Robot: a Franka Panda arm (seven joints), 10 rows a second.
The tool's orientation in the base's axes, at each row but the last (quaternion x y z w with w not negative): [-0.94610, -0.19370, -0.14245, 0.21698]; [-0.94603, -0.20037, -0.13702, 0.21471]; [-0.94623, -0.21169, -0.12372, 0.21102]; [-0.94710, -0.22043, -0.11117, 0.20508]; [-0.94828, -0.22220, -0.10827, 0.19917]
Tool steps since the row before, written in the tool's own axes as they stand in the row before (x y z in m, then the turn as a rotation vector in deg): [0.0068, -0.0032, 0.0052, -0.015, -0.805, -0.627]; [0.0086, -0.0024, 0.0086, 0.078, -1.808, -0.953]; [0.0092, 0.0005, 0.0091, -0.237, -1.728, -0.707]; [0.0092, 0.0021, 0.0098, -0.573, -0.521, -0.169]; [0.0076, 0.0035, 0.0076, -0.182, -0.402, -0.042]
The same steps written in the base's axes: [0.0056, 0.0072, -0.0010, -0.474, 0.372, 0.823]; [0.0080, 0.0087, -0.0037, -0.888, 1.082, 1.491]; [0.0096, 0.0069, -0.0052, -1.093, 1.017, 1.145]; [0.0102, 0.0060, -0.0067, -0.765, 0.139, 0.155]; [0.0092, 0.0032, -0.0057, -0.351, 0.244, 0.117]
